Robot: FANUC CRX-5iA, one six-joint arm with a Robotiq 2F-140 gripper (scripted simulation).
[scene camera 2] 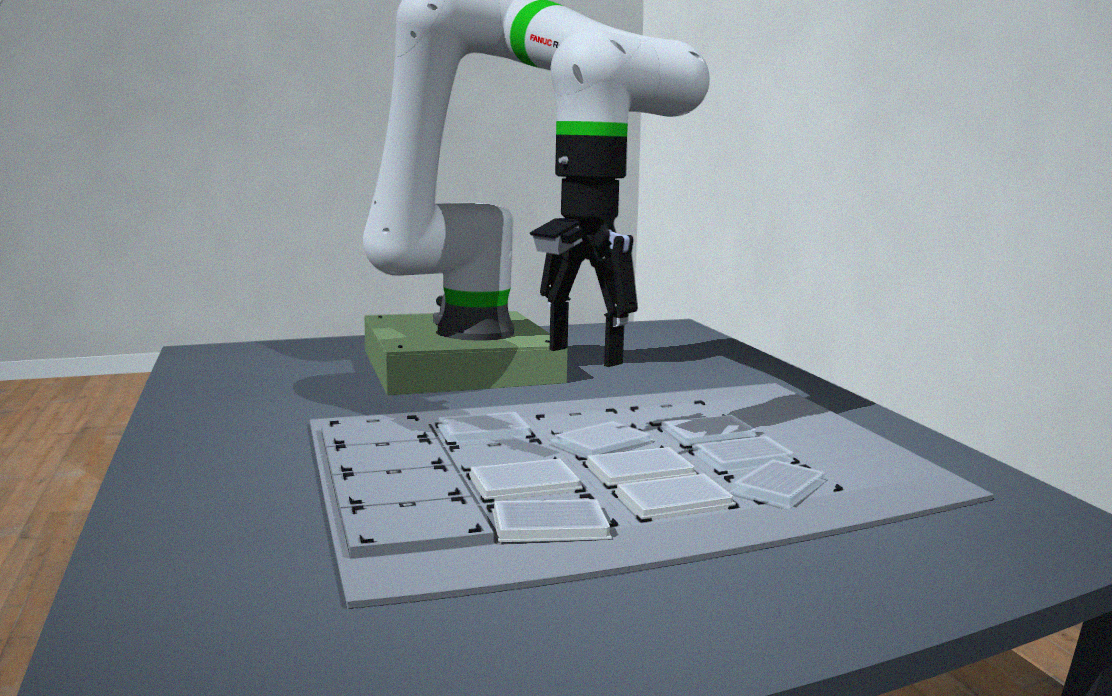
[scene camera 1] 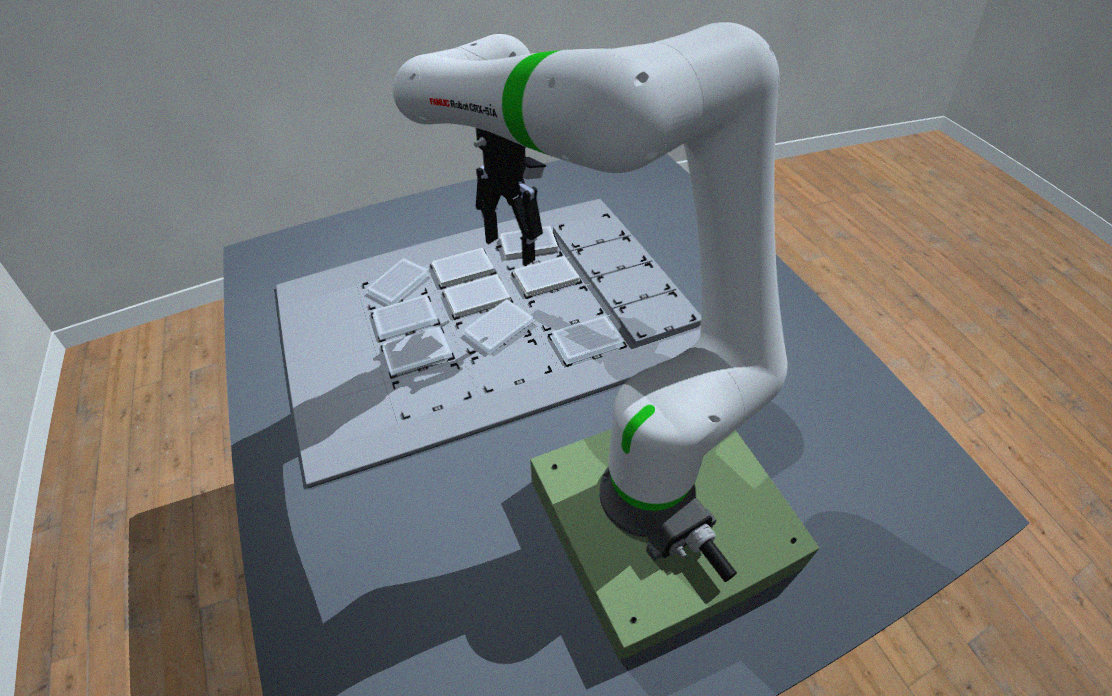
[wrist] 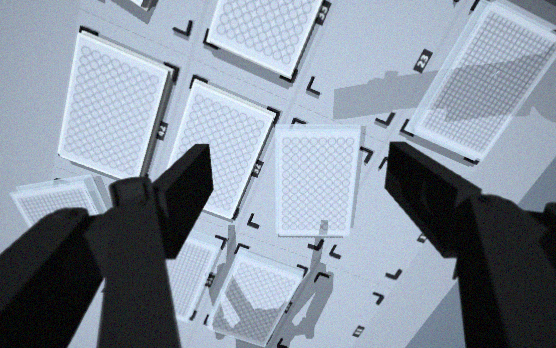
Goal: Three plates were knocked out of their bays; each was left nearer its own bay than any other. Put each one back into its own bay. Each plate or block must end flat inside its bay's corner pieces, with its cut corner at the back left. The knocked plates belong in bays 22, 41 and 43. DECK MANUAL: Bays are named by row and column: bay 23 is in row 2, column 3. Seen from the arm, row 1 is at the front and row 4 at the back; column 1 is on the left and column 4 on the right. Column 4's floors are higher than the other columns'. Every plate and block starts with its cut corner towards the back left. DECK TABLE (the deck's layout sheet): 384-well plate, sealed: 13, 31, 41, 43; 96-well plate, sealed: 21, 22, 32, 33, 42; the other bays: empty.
Observation:
In view: the gripper (scene camera 2: 585, 356) and a plate (scene camera 1: 492, 331).
The plate also shows in the wrist view (wrist: 316, 164). The gripper also shows in scene camera 1 (scene camera 1: 510, 251) and in the wrist view (wrist: 298, 166).

